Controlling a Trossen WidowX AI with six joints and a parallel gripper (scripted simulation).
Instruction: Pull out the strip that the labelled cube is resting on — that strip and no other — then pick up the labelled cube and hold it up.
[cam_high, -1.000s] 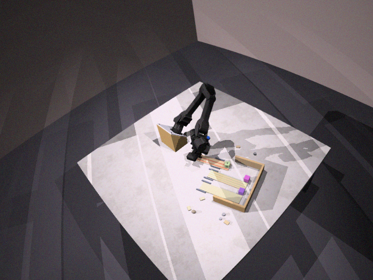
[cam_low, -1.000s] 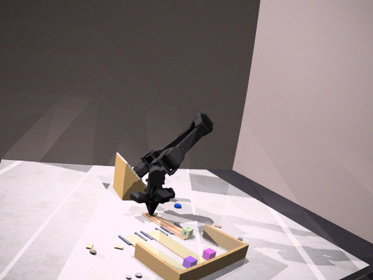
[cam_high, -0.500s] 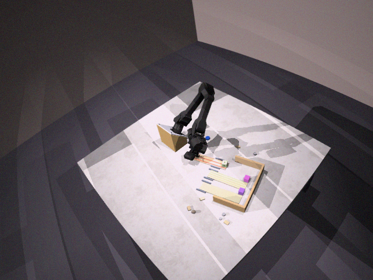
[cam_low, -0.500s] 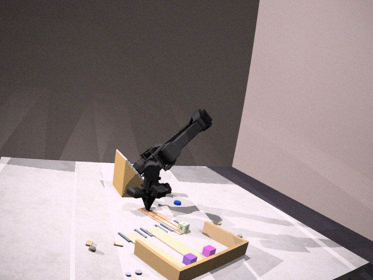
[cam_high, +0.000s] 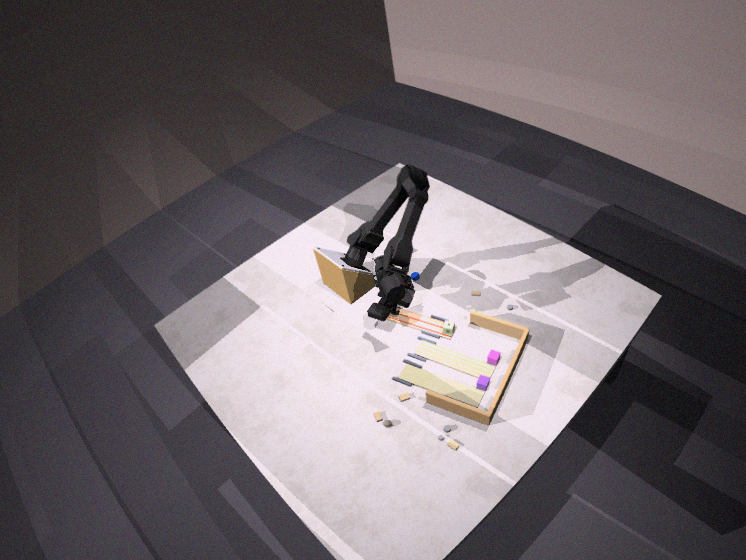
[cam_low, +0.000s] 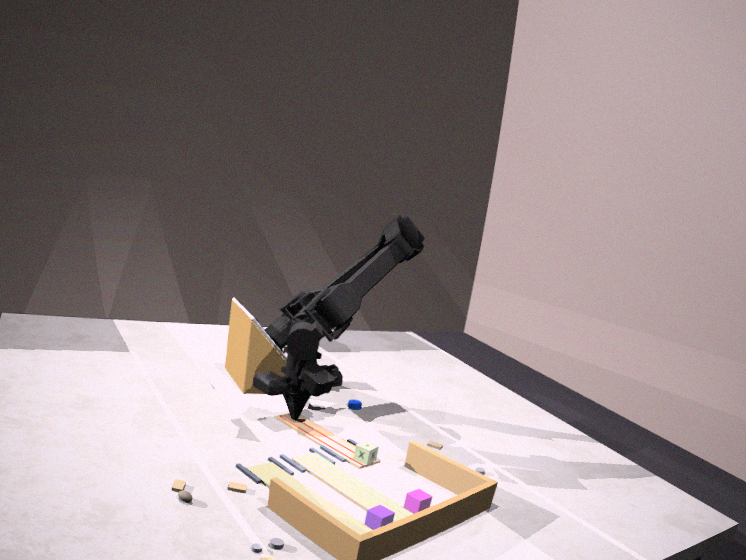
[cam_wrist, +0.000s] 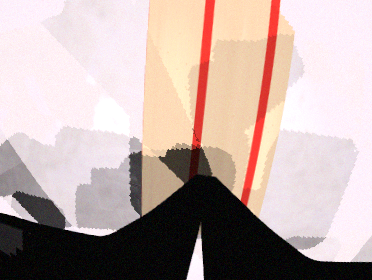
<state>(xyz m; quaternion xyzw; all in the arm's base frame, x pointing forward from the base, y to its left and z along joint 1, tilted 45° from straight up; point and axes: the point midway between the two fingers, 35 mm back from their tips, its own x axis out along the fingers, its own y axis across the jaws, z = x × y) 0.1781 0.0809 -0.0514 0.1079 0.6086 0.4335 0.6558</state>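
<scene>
The strip is 8 cm ahead of my gripper tip and 4 cm to the left of it. The rest, counted from my gripper tip: labelled cube: 17 cm ahead, 9 cm to the left, 2 cm above; blue object: 15 cm to the left, 9 cm behind.
</scene>
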